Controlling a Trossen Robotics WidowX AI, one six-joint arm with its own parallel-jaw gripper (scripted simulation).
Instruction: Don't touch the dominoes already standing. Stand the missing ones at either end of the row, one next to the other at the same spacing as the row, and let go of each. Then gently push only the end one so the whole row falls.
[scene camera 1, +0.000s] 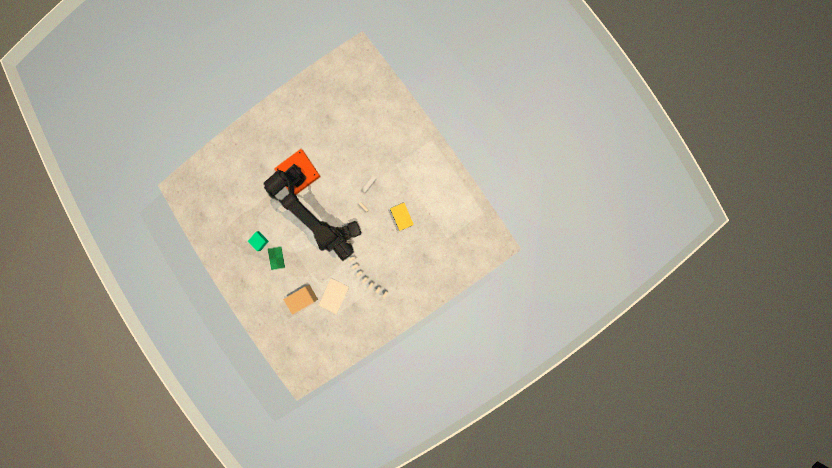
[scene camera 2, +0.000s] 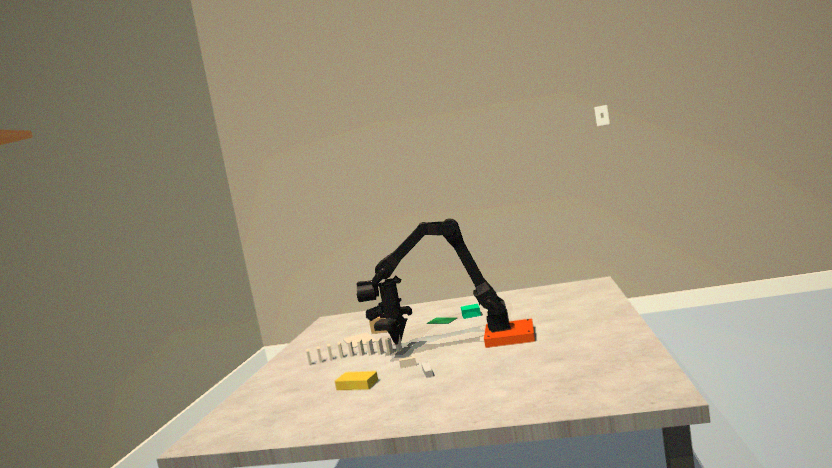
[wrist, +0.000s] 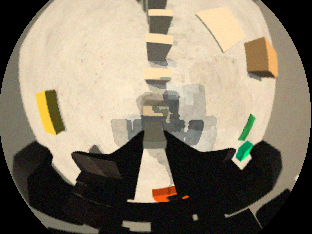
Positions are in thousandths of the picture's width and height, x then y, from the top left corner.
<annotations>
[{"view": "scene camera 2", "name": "gripper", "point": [479, 732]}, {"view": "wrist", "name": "gripper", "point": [492, 571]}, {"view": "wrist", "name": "tan box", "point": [838, 254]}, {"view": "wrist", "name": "yellow block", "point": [159, 485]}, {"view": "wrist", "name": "cream flat tile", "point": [720, 122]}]
</annotations>
